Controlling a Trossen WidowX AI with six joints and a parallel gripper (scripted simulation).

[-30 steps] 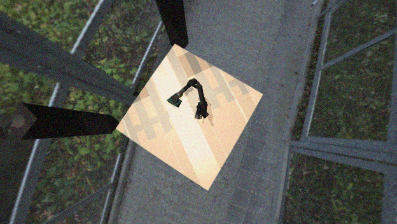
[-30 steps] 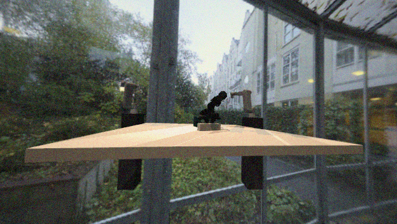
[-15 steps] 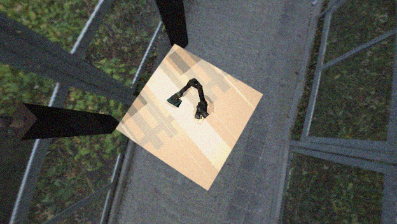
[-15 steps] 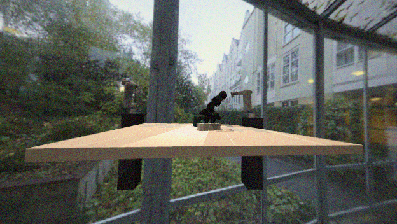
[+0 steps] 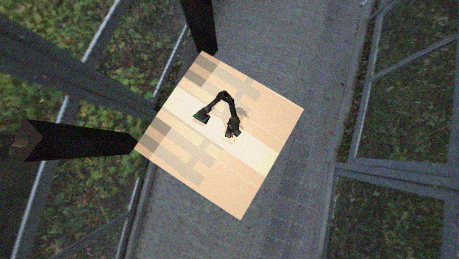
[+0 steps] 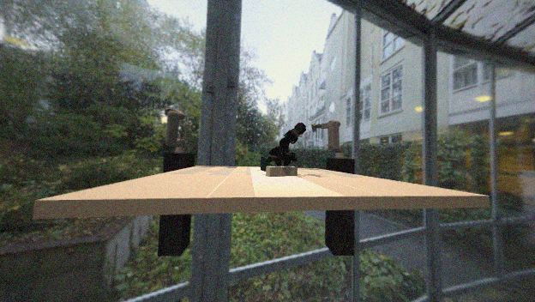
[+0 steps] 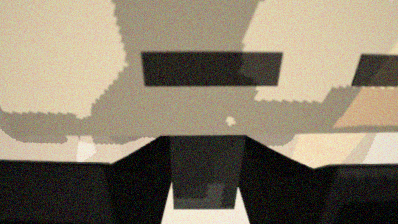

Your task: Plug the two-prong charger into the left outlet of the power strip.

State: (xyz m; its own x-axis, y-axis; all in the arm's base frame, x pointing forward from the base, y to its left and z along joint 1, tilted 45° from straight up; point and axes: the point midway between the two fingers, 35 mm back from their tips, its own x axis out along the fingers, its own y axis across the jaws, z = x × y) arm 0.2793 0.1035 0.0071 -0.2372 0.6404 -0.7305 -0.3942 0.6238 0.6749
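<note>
My gripper tip is now 20 mm short of the black two-prong charger, 10 mm to the right of it and 10 mm below it.
</note>
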